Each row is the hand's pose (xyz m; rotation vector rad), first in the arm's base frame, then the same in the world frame.
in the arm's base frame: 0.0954 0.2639 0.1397 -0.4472 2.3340 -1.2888
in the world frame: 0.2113 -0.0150 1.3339 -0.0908 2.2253 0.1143
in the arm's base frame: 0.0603 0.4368 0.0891 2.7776 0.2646 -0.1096
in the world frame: 0.1297 0.1063 1.4449 -2.3492 -0.4428 -0.4733
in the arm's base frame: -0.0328 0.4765 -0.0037 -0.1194 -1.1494 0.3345
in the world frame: 0.0436 0.2060 1.4061 0.9464 -1.5268 -0.1710
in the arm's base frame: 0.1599 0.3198 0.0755 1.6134 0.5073 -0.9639
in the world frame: 0.2628 0.0680 1.3771 2.5444 1.0582 -0.1951
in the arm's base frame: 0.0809 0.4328 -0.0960 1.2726 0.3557 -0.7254
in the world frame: 0.1777 0.2709 1.3720 2.2983 0.6512 -0.0771
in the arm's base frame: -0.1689 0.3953 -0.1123 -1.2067 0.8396 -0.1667
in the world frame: -0.0408 0.2661 1.2444 -0.2084 0.3868 0.2551
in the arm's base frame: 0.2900 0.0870 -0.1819 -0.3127 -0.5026 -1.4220
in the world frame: 0.4985 0.1977 1.1221 0.8339 0.0457 -1.3431
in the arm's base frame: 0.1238 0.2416 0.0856 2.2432 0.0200 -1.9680
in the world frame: 0.2531 0.0240 1.3030 -2.0788 -1.1141 1.1510
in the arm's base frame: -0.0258 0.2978 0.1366 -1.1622 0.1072 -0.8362
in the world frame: 0.0875 0.0014 1.3176 -0.0016 0.1459 -0.6083
